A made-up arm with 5 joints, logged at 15 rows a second.
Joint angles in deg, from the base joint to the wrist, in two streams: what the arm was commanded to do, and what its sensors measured. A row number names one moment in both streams.
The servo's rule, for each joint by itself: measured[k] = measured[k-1] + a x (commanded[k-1-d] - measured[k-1]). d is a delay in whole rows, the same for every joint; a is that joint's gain. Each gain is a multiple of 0.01, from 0.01 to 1. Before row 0 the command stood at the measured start. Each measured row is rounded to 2 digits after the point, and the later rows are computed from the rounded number. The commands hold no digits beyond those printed.
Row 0, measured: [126.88 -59.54 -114.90 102.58 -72.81]
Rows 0 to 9, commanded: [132.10 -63.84 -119.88 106.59 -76.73]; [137.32 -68.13 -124.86 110.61 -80.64]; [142.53 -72.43 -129.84 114.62 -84.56]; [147.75 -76.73 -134.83 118.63 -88.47]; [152.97 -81.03 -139.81 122.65 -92.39]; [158.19 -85.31 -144.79 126.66 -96.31]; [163.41 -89.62 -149.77 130.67 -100.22]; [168.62 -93.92 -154.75 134.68 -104.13]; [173.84 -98.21 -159.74 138.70 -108.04]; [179.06 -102.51 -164.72 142.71 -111.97]
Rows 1 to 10, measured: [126.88 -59.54 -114.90 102.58 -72.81]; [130.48 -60.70 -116.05 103.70 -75.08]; [135.20 -62.71 -118.08 105.63 -78.30]; [140.26 -65.33 -120.78 108.15 -81.93]; [145.43 -68.41 -124.01 111.08 -85.72]; [150.63 -71.82 -127.64 114.32 -89.59]; [155.85 -75.46 -131.58 117.78 -93.49]; [161.07 -79.28 -135.76 121.39 -97.39]; [166.28 -83.23 -140.13 125.11 -101.30]; [171.50 -87.27 -144.64 128.92 -105.21]
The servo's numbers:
d 1
a 0.69 0.27 0.23 0.28 0.58

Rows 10 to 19, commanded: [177.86 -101.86 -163.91 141.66 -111.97]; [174.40 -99.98 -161.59 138.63 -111.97]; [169.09 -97.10 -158.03 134.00 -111.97]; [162.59 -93.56 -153.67 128.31 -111.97]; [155.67 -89.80 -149.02 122.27 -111.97]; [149.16 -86.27 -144.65 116.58 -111.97]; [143.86 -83.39 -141.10 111.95 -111.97]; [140.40 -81.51 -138.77 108.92 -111.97]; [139.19 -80.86 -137.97 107.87 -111.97]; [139.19 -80.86 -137.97 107.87 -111.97]
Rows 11 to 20, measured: [176.72 -91.38 -149.26 132.78 -109.13]; [177.51 -94.21 -152.63 135.27 -110.78]; [175.36 -95.77 -154.69 136.21 -111.47]; [171.03 -96.13 -155.46 135.59 -111.76]; [165.21 -95.44 -155.05 133.55 -111.88]; [158.63 -93.92 -153.66 130.39 -111.93]; [152.10 -91.85 -151.59 126.52 -111.95]; [146.41 -89.57 -149.18 122.44 -111.96]; [142.26 -87.39 -146.79 118.65 -111.97]; [140.14 -85.63 -144.76 115.63 -111.97]
